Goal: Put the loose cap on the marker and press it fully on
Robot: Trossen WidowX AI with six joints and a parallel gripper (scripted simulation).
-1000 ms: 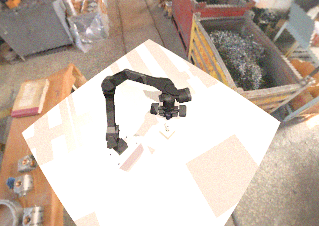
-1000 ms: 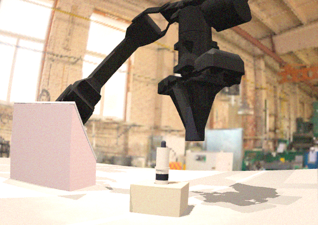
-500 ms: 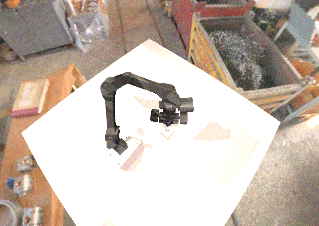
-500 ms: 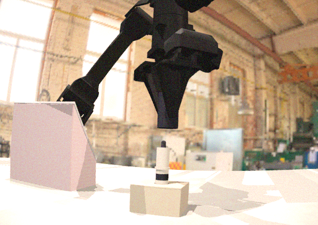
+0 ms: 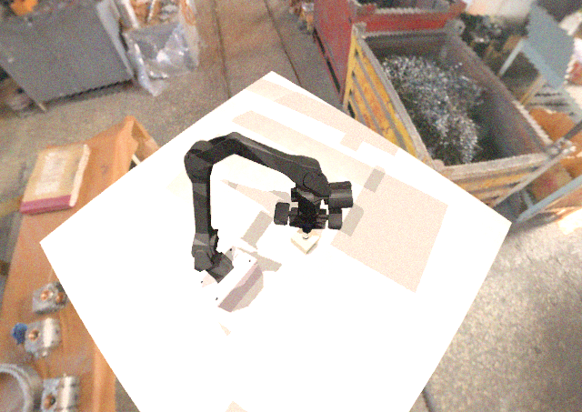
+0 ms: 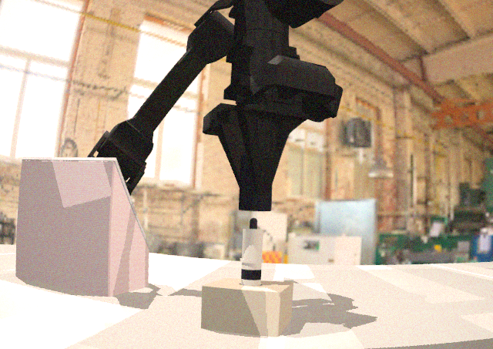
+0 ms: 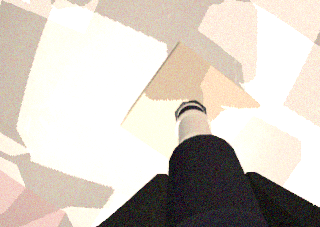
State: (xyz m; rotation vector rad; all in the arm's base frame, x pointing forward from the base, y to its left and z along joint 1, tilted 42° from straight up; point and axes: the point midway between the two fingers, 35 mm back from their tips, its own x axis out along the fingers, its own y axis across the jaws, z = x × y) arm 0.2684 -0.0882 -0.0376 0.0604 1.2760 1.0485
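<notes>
My gripper tip is now 10 cm above the beige holder block. From my gripper tip the other things lie so: black marker cap 1 cm above.
</notes>
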